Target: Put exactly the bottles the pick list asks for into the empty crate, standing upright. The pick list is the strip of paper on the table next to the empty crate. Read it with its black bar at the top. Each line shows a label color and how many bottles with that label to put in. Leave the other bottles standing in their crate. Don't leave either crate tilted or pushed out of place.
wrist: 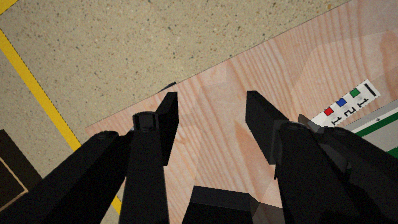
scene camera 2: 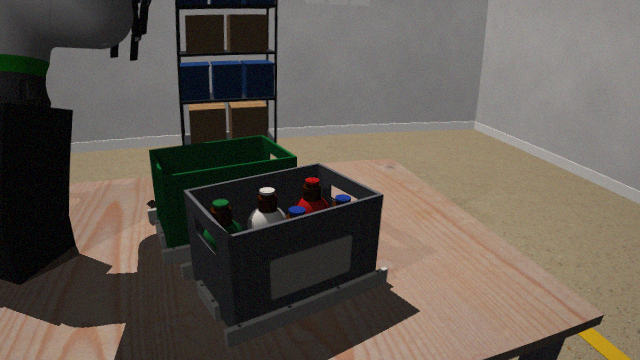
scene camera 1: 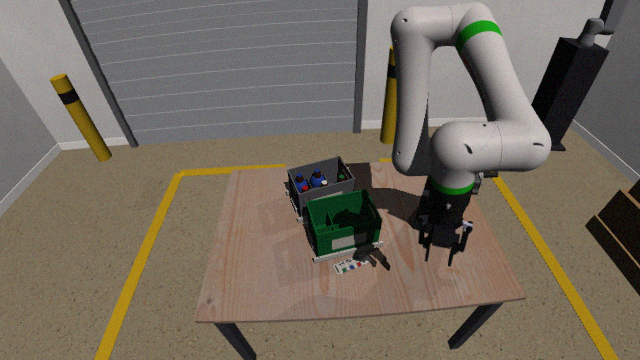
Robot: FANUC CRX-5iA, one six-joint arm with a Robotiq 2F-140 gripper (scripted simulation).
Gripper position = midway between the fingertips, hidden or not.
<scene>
I see my gripper (wrist: 212, 106), a green-label bottle (scene camera 2: 221, 212) and a red-label bottle (scene camera 2: 311, 200).
The wrist view does not show the green-label bottle: it is out of frame. The wrist view misses the red-label bottle: it is out of frame.
</scene>
